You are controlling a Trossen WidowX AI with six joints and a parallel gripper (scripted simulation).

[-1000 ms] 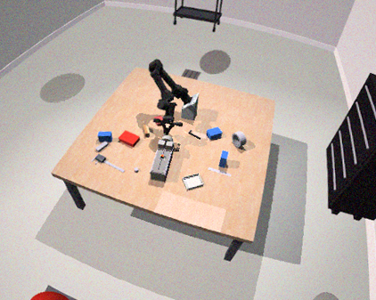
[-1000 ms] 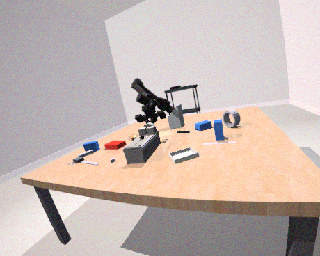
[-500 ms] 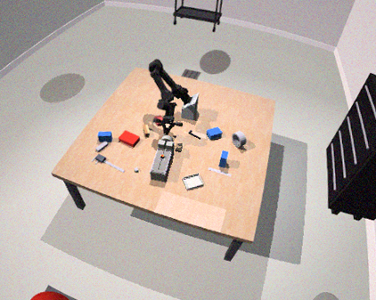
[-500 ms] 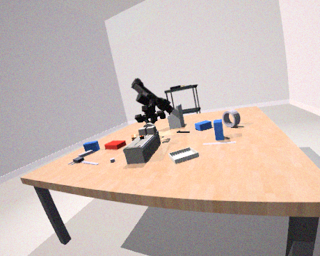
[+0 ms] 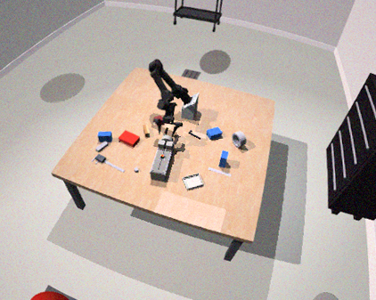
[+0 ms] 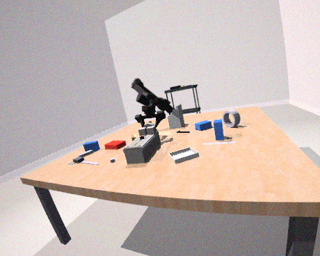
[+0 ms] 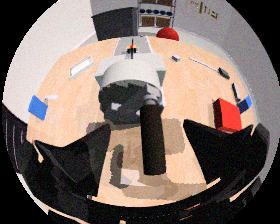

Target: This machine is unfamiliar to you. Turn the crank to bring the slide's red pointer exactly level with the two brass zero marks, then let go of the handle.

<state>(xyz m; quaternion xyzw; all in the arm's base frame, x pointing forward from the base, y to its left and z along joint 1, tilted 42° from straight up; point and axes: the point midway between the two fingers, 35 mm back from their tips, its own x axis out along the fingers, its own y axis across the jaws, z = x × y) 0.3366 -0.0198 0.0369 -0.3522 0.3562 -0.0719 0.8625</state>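
Right now my gripper tip is 20 mm past the dark crank handle and 30 mm below it. The rest, counted from my gripper tip: red block (50 mm ahead, 250 mm to the right, 70 mm below); then white tray (220 mm ahead, 250 mm to the left, 80 mm below); then red pointer (160 mm ahead, 40 mm to the left).
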